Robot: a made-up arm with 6 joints.
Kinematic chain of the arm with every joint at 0, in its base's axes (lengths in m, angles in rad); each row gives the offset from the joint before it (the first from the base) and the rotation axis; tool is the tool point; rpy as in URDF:
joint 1: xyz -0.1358 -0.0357 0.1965 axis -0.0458 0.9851 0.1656
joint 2: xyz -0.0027 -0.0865 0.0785 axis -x
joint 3: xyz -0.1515 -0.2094 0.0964 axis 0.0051 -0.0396 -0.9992
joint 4: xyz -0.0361 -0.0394 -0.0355 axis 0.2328 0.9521 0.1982
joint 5: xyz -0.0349 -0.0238 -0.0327 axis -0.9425 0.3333 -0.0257
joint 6: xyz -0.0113 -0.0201 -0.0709 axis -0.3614 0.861 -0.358
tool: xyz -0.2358 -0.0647 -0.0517 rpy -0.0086 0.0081 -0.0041
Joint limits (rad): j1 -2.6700..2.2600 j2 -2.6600..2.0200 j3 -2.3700..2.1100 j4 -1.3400..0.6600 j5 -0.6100..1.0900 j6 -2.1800..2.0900
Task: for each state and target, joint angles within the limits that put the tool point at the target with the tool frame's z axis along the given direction. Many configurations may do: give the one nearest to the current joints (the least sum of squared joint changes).
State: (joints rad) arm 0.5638 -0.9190 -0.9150 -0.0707 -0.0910 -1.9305
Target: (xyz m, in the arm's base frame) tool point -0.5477 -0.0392 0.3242 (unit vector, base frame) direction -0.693 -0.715 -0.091
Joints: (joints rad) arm 1.2004 -1.2934 -0.4379 0.3321 -0.0669 -1.4662
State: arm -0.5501 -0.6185 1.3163 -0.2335 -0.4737 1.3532
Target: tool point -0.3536 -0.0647 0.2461 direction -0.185 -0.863 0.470
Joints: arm -0.2925 -0.6040 1.5551 -0.4458 -0.2885 1.0812
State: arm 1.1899 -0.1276 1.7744 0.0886 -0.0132 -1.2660
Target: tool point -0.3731 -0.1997 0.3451 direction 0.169 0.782 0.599
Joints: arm 1.1975 0.0919 1.9101 0.2857 0.2176 -1.3631
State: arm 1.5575 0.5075 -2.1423 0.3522 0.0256 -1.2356
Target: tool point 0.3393 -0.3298 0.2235 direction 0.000 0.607 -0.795
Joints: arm 1.2820 1.3226 -2.3509 0.6530 -0.1699 -1.2783
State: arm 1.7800 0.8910 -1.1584 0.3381 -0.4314 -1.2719
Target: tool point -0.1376 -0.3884 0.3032 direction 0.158 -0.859 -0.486
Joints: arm 1.7613 0.3906 -1.2176 -0.1713 -0.4124 -1.6126
